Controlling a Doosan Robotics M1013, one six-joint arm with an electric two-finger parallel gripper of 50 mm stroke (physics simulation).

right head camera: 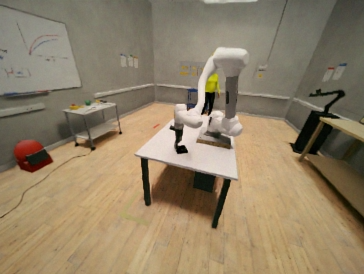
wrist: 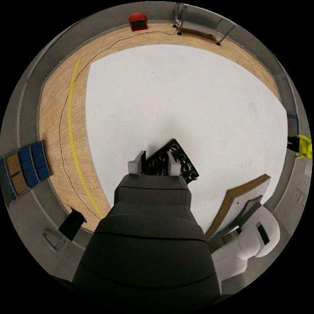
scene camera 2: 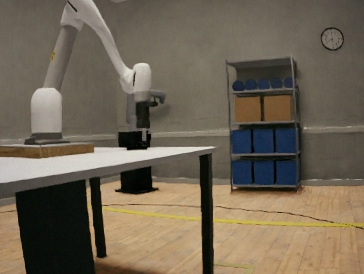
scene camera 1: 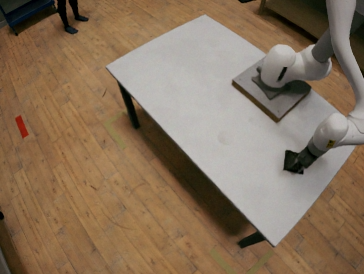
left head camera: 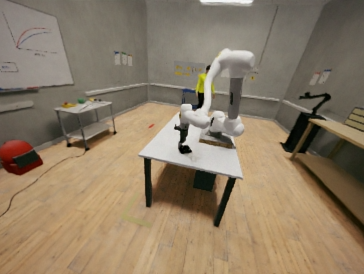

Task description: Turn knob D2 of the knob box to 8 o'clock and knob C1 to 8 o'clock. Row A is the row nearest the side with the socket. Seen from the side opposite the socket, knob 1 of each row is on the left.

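Where they show: gripper, fingertip midpoint: [right head camera: 175, 146] [scene camera 2: 147, 140] [scene camera 1: 295, 169] [left head camera: 179, 146]; arm's base at its link origin: [right head camera: 212, 133] [scene camera 2: 46, 144] [scene camera 1: 271, 84] [left head camera: 213, 133].
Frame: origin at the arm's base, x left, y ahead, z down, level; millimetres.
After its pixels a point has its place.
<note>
The black knob box [left head camera: 186, 149] @(x 447, y 172, z 35 mm) [right head camera: 183, 149] @(x 467, y 155, z 19 mm) [scene camera 1: 290, 161] @(x 430, y 214, z 31 mm) [scene camera 2: 136, 147] @(x 403, y 226, z 39 mm) [wrist: 186, 161] lies on the white table [left head camera: 165, 145] @(x 465, y 396, z 54 mm) [right head camera: 160, 142] @(x 426, y 449, z 54 mm) [scene camera 1: 175, 90] @(x -265, y 496, z 54 mm) [scene camera 2: 175, 152] @(x 319, y 547, z 54 mm) [wrist: 150, 95]. In the wrist view it sits turned at an angle beyond and between the fingers, with pale marks on its top. Its knob labels and pointers cannot be read, and the socket cannot be made out. My gripper [wrist: 155, 156] is open and empty, pointing down low over the box. The fingers and gripper body hide part of the box, so I cannot tell which knob is nearest the fingers or whether they touch one.
The arm's base stands on a thick wooden-edged plate [left head camera: 216, 143] @(x 174, y -69, z 25 mm) [right head camera: 214, 142] @(x 172, y -67, z 13 mm) [scene camera 1: 285, 107] @(x 172, y 38, z 1 mm) [scene camera 2: 75, 148] @(x 75, y 146, z 24 mm) [wrist: 227, 207] on the same table, beside the box. A shelf rack with blue bins [scene camera 2: 263, 172] stands by the wall. A person in yellow [left head camera: 201, 85] [right head camera: 212, 84] stands behind the table.
</note>
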